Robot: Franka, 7 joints.
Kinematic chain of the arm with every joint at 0, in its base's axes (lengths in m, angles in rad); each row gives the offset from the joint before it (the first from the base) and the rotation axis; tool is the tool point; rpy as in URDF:
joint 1: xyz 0 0 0.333 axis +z
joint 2: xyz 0 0 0 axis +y
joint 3: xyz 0 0 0.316 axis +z
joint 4: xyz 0.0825 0 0 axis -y
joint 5: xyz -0.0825 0 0.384 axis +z
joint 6: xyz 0 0 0 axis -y
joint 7: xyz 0.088 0 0 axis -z
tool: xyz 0 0 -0.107 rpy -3.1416 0 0
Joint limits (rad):
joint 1: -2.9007..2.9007
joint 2: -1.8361..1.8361
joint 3: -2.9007..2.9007
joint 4: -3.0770..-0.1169
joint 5: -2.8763..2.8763
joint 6: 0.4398..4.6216
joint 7: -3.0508..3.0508
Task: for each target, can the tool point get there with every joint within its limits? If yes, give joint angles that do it. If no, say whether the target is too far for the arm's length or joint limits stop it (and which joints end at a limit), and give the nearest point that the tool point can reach.
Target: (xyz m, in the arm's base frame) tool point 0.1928 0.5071 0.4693
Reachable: yes | joints -0.4233 0.7452 1.7695 -2.1851 -2.2059 2.5168 -0.3946
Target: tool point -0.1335 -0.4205 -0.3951
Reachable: no: joint limits stop it (at a limit: joint 2) | nearest point -0.1289 -0.4062 -0.3412 | short by 0.056 m
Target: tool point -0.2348 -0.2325 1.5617
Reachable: no: too far | nearest point -0.1583 -0.1568 1.1615 | short by 0.414 m
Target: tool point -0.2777 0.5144 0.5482
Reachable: yes | joints -2.2703 -0.1987 -1.7052 -2.0225 0.9286 3.4598 -1.7680
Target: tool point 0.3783 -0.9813 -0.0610
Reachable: no: too far | nearest point 0.2890 -0.7496 0.0320 | short by 0.265 m
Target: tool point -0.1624 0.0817 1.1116
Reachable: yes | joints -1.8437 -0.3472 -1.0003 -0.7730 -0.9020 3.5988 1.3830
